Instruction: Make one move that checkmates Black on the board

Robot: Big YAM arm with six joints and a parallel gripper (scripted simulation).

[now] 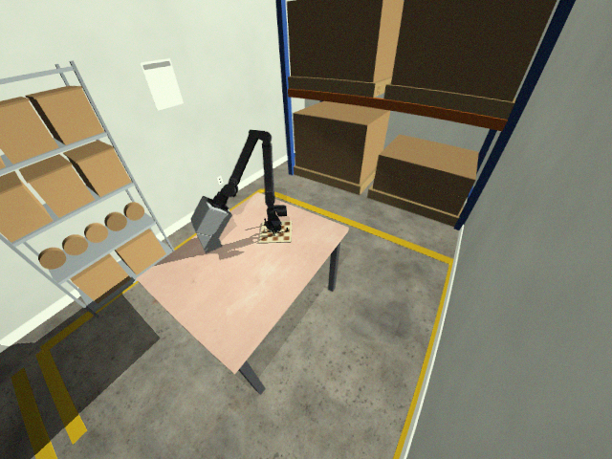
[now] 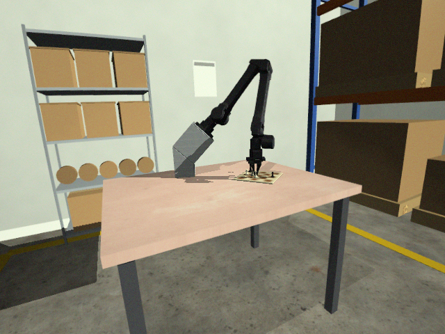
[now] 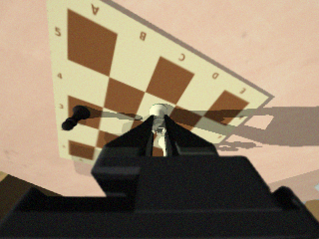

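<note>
The chessboard is 2 cm behind my hand, 3 cm to the left of it and 2 cm below it. Round my hand: black pawn (3 cm ahead, 9 cm to the left, 1 cm below); small white piece (8 cm behind, 2 cm to the right, 1 cm below); tall white piece (5 cm behind, 1 cm above).
</note>
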